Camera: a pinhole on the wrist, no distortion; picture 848 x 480 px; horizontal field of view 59.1 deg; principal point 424.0 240.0 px. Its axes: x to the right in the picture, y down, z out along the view. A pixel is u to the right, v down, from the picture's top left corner.
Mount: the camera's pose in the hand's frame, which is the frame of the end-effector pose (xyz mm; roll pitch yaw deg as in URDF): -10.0 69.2 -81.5 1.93 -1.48 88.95
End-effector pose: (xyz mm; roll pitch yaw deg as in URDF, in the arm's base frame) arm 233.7 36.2 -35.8 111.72 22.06 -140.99
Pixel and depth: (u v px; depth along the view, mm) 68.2 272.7 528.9
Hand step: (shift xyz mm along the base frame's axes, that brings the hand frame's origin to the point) -97.1 355.5 -312.4
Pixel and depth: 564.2 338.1 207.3
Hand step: -91.4 127.5 56.1
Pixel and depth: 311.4 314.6 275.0
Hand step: -81.8 174.7 -37.2
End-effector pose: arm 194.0 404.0 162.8 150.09 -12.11 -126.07
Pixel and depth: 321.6 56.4 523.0
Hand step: -287.4 -53.4 -349.4
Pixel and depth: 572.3 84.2 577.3
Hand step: -434.0 67.5 -310.2
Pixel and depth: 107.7 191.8 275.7
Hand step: -70.5 -16.5 -185.0
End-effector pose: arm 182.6 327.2 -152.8 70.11 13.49 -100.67
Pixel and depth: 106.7 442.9 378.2
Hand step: -288.2 154.4 31.0
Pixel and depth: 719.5 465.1 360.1
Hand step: -189.6 69.8 305.0
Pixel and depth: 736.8 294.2 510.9
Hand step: -325.1 -8.3 397.1
